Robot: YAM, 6 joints.
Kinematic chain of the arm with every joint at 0, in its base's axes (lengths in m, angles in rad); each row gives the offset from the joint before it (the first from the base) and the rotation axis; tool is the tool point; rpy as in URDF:
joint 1: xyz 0 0 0.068 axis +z
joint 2: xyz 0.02 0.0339 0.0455 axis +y
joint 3: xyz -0.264 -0.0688 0 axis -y
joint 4: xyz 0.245 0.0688 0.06 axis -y
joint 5: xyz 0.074 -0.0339 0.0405 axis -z
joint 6: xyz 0.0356 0 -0.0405 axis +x
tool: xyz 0 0 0 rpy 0 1.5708 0
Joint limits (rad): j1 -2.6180..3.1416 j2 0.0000..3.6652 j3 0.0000..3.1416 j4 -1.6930..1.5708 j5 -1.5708..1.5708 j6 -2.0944..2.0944
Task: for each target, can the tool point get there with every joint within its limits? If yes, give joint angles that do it. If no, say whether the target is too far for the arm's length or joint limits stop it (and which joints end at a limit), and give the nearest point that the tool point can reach.
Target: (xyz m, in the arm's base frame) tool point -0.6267 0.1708 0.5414
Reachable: no: too far | nearest point -0.5187 0.1414 0.4653 | short by 0.135 m
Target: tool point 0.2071 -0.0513 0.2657
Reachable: yes | joints -0.4041 1.2260 0.9161 -0.9173 -1.2980 -1.2723
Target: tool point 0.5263 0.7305 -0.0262
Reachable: no: too far | nearest point 0.3730 0.5177 0.0154 | short by 0.266 m
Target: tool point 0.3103 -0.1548 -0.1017
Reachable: yes | joints -0.3817 2.8748 1.6277 -1.0520 0.9078 1.0862
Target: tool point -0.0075 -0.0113 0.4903
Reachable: yes | joints 0.7269 0.5396 1.5309 -0.9608 0.0974 -0.2461
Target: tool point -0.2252 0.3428 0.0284
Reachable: yes | joints 2.0750 2.3517 1.2569 -0.0483 -1.0899 -0.1223
